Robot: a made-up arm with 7 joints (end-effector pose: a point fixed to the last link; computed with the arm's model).
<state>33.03 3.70 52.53 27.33 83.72 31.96 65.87</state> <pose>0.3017 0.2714 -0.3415 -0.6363 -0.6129 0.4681 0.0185</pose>
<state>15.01 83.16 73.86 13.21 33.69 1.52 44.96</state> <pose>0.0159 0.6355 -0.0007 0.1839 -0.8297 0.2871 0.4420</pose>
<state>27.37 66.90 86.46 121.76 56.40 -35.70 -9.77</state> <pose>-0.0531 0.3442 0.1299 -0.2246 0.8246 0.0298 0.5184</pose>
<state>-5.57 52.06 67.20 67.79 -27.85 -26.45 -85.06</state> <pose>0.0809 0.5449 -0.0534 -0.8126 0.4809 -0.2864 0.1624</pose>
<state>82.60 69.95 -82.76 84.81 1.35 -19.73 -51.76</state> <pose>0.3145 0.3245 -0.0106 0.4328 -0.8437 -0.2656 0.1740</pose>
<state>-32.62 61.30 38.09 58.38 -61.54 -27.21 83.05</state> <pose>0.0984 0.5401 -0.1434 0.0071 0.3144 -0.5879 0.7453</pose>
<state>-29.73 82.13 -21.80 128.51 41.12 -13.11 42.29</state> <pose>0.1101 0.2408 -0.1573 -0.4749 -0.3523 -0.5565 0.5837</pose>
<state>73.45 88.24 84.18 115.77 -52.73 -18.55 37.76</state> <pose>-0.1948 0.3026 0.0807 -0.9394 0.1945 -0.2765 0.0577</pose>
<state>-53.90 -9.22 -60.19 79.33 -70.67 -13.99 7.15</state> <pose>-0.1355 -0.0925 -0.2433 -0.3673 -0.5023 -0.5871 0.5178</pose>
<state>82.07 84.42 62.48 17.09 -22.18 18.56 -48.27</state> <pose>-0.0113 0.6323 0.0343 0.4302 -0.2725 0.8355 0.2064</pose>
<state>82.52 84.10 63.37 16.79 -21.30 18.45 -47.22</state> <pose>-0.0085 0.6326 0.0323 0.4107 -0.2858 0.8400 0.2098</pose>
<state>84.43 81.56 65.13 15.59 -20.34 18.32 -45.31</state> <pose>0.0147 0.6336 0.0257 0.3625 -0.3138 0.8458 0.2338</pose>
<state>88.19 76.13 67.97 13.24 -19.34 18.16 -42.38</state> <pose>0.0659 0.6309 0.0185 0.2755 -0.3595 0.8463 0.2805</pose>
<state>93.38 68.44 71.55 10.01 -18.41 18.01 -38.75</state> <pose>0.1389 0.6162 0.0214 0.1566 -0.4164 0.8292 0.3384</pose>
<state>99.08 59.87 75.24 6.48 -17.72 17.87 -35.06</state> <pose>0.2158 0.5854 0.0414 0.0281 -0.4722 0.7890 0.3921</pose>
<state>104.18 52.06 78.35 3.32 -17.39 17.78 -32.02</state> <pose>0.2772 0.5447 0.0729 -0.0821 -0.5156 0.7351 0.4325</pose>
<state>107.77 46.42 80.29 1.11 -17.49 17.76 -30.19</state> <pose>0.3143 0.5087 0.1016 -0.1523 -0.5416 0.6878 0.4587</pose>
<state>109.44 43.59 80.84 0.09 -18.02 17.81 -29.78</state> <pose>0.3303 0.4890 0.1166 -0.1764 -0.5514 0.6632 0.4743</pose>
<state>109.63 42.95 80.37 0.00 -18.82 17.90 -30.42</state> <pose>0.3337 0.4848 0.1190 -0.1672 -0.5504 0.6601 0.4831</pose>
